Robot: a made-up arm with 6 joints.
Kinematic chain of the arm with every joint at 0, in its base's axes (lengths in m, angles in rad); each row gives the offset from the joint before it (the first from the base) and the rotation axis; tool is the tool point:
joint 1: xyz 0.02 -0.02 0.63 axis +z
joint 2: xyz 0 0.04 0.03 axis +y
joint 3: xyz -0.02 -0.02 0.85 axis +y
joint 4: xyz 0 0.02 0.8 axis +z
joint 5: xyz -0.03 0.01 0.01 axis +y
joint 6: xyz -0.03 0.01 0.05 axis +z
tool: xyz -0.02 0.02 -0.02
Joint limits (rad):
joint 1: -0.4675..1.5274
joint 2: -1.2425..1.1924
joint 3: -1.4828..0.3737
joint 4: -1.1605..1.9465
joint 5: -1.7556..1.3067
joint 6: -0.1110..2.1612
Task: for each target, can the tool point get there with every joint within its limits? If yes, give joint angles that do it. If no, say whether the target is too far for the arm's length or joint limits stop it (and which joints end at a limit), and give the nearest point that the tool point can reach.
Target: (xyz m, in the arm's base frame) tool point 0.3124 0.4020 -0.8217
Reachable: no: joint limits stop it (at a limit: joint 1, joint 2, joint 3) | nearest point -0.8969 0.5196 0.1210 | short by 1.538 m
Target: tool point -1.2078 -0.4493 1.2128
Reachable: yes | joints 0.4160 -0.5312 -1.2204 -0.7296 0.6525 0.1121
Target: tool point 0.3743 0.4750 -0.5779
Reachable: no: joint limits stop it (at a limit: joint 1, joint 2, joint 3) | nearest point -0.8907 0.5247 0.1297 | short by 1.450 m
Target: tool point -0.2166 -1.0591 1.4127
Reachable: yes | joints 1.3583 -0.3157 -1.2077 0.5492 -0.9590 0.7418
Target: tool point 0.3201 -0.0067 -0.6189
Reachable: no: joint limits stop it (at a limit: joint 1, joint 2, joint 3) | nearest point -0.0426 -1.0751 0.1250 | short by 1.351 m
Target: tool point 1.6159 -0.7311 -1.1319
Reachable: no: too far | nearest point 0.0102 -1.1294 0.1272 | short by 2.079 m
